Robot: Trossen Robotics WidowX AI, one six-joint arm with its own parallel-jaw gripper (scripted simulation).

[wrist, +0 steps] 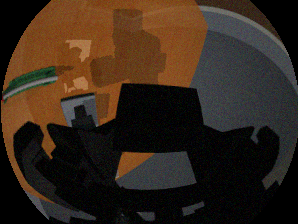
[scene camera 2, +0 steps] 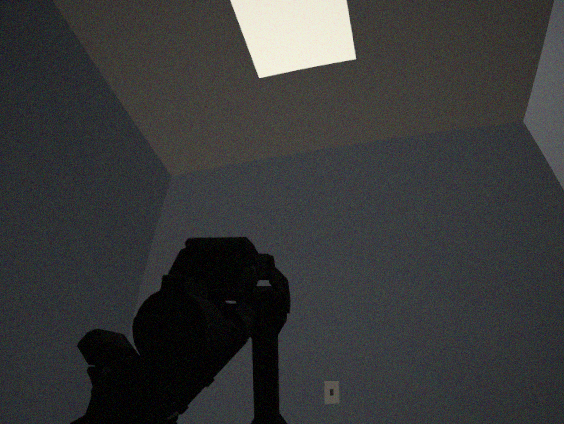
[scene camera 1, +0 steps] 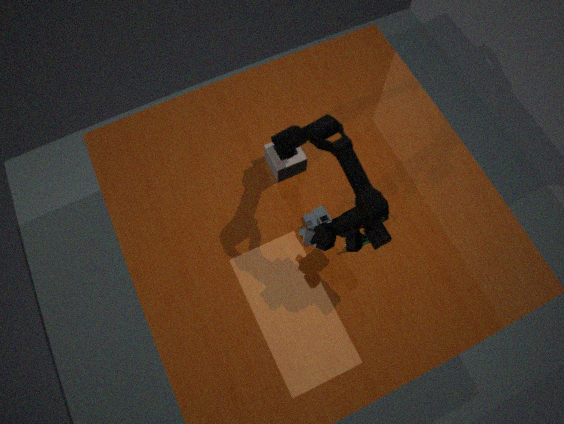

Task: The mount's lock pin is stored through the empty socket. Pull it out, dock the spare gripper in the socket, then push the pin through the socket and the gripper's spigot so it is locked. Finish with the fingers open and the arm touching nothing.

Labels:
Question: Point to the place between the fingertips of my gripper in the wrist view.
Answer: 154,117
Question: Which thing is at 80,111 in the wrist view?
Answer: A grey mount.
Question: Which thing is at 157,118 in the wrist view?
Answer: A spare gripper.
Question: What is my gripper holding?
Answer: A spare gripper.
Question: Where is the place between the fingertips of my gripper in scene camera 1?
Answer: At 316,240

